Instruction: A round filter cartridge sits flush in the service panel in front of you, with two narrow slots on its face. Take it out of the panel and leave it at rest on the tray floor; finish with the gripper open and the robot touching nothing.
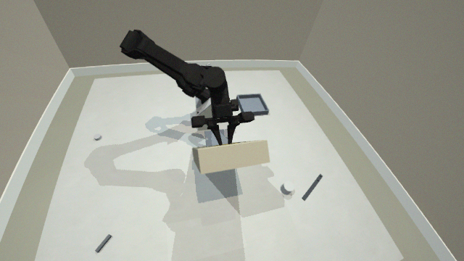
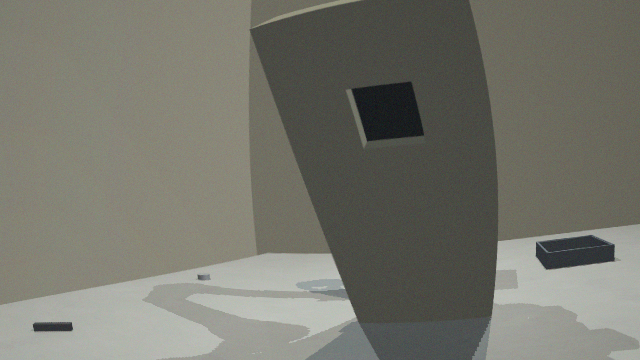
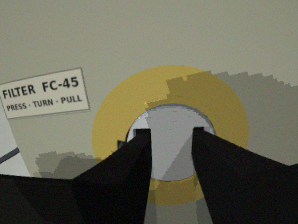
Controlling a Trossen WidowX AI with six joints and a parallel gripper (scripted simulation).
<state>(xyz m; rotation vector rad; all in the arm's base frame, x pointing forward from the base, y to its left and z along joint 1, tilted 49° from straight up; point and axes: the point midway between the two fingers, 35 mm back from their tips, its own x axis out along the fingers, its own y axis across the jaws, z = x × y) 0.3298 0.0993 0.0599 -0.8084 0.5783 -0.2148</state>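
Right now my gripper tip is 80 mm above the service panel and 40 mm past it. The rest, counted from my gripper tip: round filter cartridge: 10 mm below, 10 mm ahead; tray: 440 mm behind, 260 mm to the left, 240 mm below.
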